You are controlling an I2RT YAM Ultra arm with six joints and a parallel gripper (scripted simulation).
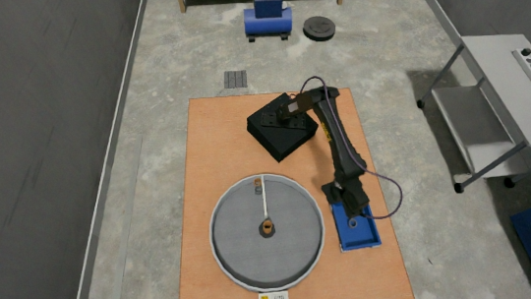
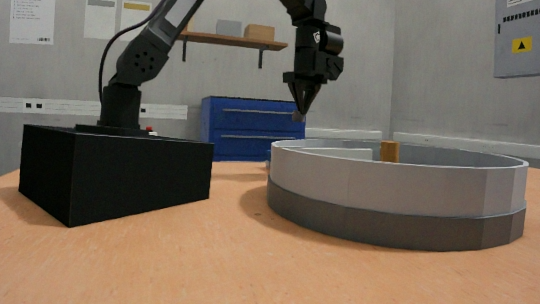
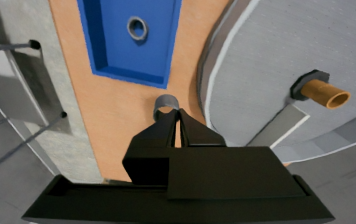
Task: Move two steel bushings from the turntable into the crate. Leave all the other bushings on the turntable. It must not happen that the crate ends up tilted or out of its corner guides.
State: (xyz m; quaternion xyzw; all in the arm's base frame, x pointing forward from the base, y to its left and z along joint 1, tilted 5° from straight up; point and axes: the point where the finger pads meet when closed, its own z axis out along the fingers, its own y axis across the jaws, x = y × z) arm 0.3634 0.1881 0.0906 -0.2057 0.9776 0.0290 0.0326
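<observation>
Right now my hand is 14 cm above the blue crate, 10 cm to the right of it and 5 cm short of it. The rest, counted from my hand: grey turntable: 24 cm to the right, 11 cm below, 10 cm ahead.
</observation>
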